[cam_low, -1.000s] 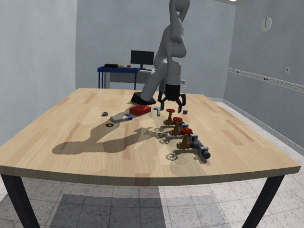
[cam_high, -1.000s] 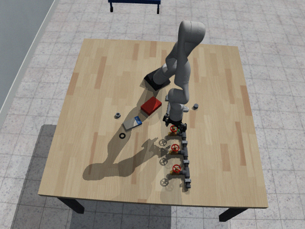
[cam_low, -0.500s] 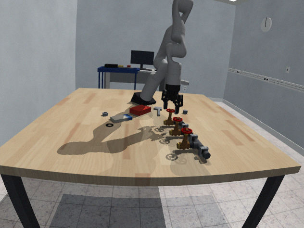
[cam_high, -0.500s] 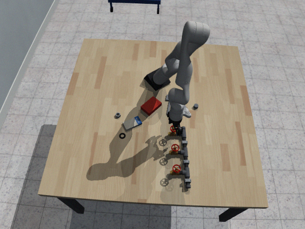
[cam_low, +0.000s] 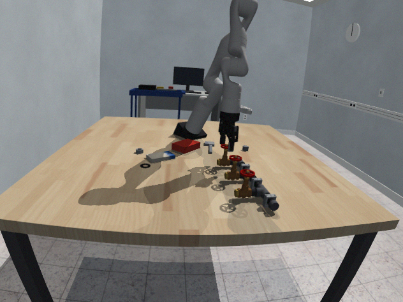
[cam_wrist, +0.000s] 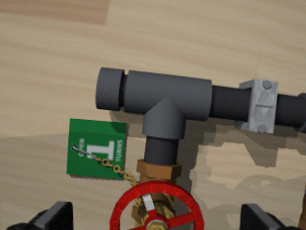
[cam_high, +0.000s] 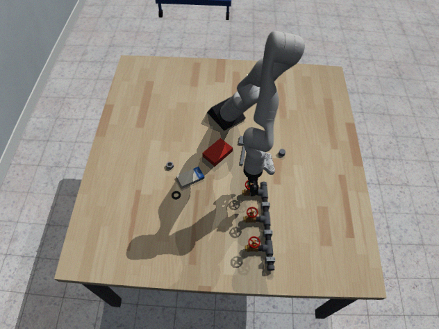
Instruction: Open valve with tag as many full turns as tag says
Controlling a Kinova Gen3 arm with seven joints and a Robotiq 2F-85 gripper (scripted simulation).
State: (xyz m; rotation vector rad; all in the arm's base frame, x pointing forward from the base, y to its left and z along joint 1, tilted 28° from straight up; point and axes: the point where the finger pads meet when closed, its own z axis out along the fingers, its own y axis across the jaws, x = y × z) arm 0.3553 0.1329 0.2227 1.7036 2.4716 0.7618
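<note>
Now: hand 90 mm above the green tag and 60 mm past it. Round my hand: red block: 190 mm to the right, 160 mm behind, 70 mm below; grey hammer: 230 mm behind, 90 mm to the right, 80 mm below.
</note>
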